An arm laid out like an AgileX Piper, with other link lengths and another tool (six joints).
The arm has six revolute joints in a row. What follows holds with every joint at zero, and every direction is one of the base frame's. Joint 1 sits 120.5 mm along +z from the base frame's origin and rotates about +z. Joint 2 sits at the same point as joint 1 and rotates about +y. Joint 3 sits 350.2 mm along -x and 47.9 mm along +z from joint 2 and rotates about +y. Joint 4 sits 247.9 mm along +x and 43.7 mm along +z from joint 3 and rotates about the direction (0.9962, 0, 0.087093). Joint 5 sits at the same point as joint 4 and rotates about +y. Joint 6 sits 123.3 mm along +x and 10.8 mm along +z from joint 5 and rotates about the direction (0.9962, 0, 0.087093). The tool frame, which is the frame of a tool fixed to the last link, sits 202.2 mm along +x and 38 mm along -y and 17.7 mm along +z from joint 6; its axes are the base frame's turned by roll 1.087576, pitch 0.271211 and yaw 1.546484 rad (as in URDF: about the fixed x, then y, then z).
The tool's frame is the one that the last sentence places.
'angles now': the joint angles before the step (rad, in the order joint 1, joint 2, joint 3, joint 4, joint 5, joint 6). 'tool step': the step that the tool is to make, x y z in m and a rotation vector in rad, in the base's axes. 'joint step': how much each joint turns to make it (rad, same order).
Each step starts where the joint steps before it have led.
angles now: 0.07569 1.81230 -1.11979 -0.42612 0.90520 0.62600
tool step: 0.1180 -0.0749 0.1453 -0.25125 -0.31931 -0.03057
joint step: -0.02166 0.02462 -0.37320 -0.29701 0.10279 0.09500
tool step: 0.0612 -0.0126 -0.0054 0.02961 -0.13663 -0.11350
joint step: -0.02138 0.16652 -0.21809 -0.03246 -0.00695 0.14264
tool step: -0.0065 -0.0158 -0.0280 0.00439 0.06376 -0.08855
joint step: -0.01898 0.09410 -0.08809 0.01444 0.08772 0.01131
